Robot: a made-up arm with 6 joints.
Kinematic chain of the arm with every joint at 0, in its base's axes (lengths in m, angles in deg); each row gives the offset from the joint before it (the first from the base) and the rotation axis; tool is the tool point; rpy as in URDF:
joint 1: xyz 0 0 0.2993 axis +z
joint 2: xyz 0 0 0 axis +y
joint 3: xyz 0.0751 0 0.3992 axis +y
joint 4: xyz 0.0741 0 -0.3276 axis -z
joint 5: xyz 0 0 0 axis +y
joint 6: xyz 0.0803 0 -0.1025 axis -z
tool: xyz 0 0 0 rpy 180 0 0
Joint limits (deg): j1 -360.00..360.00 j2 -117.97..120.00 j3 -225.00..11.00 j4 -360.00..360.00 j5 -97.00..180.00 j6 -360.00..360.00
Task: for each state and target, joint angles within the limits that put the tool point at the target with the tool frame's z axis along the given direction. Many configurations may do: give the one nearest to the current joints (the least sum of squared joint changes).
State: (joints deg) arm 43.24 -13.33 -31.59 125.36 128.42 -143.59
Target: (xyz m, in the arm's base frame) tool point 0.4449 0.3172 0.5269 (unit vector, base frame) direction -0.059 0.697 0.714
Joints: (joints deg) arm 26.63 12.74 -57.98 136.72 108.57 -143.59
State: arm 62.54 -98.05 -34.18 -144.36 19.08 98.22
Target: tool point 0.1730 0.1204 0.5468 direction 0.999 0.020 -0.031
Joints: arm 33.57 -48.01 -23.68 -113.74 35.83 98.22
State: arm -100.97 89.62 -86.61 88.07 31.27 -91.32
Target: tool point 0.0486 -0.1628 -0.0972 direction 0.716 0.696 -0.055
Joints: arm -88.54 82.01 -43.76 55.82 62.44 -91.32
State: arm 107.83 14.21 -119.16 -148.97 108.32 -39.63
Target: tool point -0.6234 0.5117 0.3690 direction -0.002 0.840 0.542
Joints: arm 145.09 55.29 -114.52 -136.01 82.11 -39.63
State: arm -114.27 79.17 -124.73 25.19 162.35 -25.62
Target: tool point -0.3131 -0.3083 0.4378 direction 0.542 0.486 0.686
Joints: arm -138.07 32.53 -79.11 14.50 179.87 -25.62
